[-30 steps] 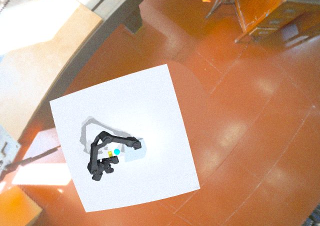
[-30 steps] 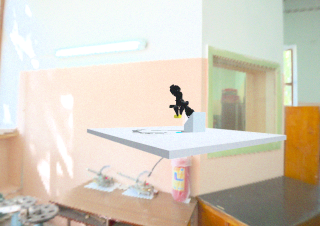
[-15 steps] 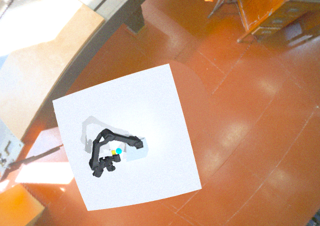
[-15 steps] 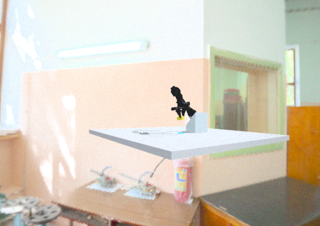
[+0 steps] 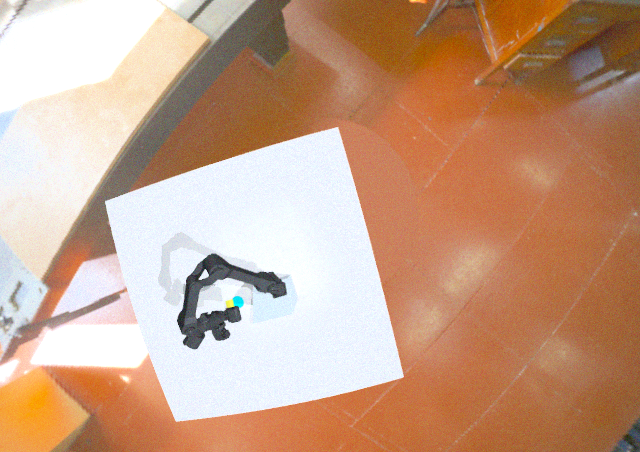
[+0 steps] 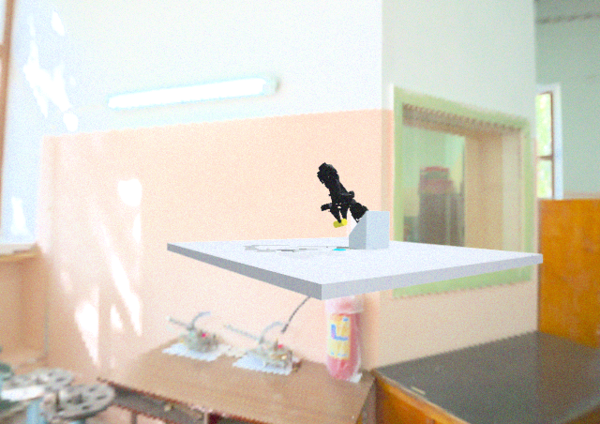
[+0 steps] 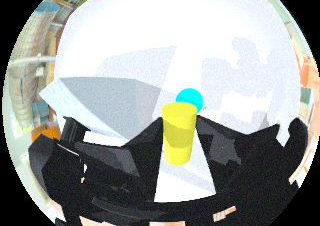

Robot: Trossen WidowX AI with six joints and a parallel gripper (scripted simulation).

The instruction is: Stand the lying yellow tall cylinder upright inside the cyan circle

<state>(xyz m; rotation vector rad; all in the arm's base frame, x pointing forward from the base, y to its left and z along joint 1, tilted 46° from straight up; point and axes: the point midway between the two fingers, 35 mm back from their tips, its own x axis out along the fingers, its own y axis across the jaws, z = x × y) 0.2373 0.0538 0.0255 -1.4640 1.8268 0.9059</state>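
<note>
The cyan circle lies 130 mm below my gripper tip and 20 mm ahead of it. Also, from my gripper tip: yellow tall cylinder (20 mm to the right).
</note>
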